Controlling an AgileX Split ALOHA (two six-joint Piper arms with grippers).
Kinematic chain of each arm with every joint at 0, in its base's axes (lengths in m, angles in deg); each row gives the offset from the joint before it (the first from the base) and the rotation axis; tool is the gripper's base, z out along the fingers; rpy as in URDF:
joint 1: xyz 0 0 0.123 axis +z
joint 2: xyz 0 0 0 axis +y
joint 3: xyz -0.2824 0 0.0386 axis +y
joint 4: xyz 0.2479 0 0.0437 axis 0.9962 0 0.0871
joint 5: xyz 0 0 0 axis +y
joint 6: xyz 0.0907 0 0.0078 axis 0.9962 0 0.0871
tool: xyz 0 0 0 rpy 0 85 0
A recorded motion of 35 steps. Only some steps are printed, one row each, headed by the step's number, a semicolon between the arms.
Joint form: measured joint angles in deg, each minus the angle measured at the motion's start. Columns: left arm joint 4, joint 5, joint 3, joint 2, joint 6, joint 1; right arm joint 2, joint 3, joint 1, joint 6, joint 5, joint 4.
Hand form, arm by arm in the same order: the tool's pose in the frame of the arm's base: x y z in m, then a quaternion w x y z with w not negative. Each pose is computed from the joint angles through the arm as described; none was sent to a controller.
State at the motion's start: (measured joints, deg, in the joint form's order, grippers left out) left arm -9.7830 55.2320 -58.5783 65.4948 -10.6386 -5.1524; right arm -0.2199 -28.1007 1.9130 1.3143 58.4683 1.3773
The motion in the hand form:
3: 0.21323 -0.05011 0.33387 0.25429 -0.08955 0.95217 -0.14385; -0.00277 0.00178 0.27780 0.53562 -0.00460 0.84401 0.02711
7: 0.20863 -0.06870 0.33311 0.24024 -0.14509 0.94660 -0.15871; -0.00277 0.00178 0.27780 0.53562 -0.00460 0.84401 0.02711
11: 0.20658 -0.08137 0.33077 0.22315 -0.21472 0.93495 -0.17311; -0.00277 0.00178 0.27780 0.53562 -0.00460 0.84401 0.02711
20: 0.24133 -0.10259 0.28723 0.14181 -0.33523 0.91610 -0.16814; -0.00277 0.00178 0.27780 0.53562 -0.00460 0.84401 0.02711
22: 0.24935 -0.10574 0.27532 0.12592 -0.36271 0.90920 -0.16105; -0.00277 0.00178 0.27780 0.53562 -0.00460 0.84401 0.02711
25: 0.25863 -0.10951 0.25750 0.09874 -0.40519 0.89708 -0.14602; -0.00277 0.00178 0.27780 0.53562 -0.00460 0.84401 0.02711
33: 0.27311 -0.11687 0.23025 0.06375 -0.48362 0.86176 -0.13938; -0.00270 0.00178 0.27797 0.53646 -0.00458 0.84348 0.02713
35: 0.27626 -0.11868 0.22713 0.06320 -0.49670 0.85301 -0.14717; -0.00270 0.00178 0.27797 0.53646 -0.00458 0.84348 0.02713
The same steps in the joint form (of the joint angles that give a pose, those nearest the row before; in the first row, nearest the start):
3: 0.21 0.05 0.00 0.02 -6.92 -4.81; 0.00 0.00 0.00 0.00 0.00 0.00
7: 4.11 -0.33 0.00 0.13 -21.21 -11.15; 0.00 0.00 0.00 0.00 0.00 0.00
11: 6.90 -0.57 0.00 0.72 -34.79 -15.38; 0.00 0.00 0.00 0.00 0.00 0.00
20: 5.45 -3.89 0.00 11.62 -49.46 -16.70; 0.00 0.00 0.00 0.00 0.00 0.00
22: 5.45 -4.74 0.00 14.30 -52.64 -16.70; 0.00 0.00 0.00 0.00 0.00 0.00
25: 5.37 -5.15 0.00 18.05 -57.59 -16.70; 0.00 0.00 0.00 0.00 0.00 0.00
33: 3.95 -7.87 0.00 23.75 -66.51 -16.70; 0.00 0.00 0.00 0.00 -0.11 0.00
35: 3.37 -9.33 0.00 24.49 -67.89 -16.70; 0.00 0.00 0.00 0.00 -0.11 0.00

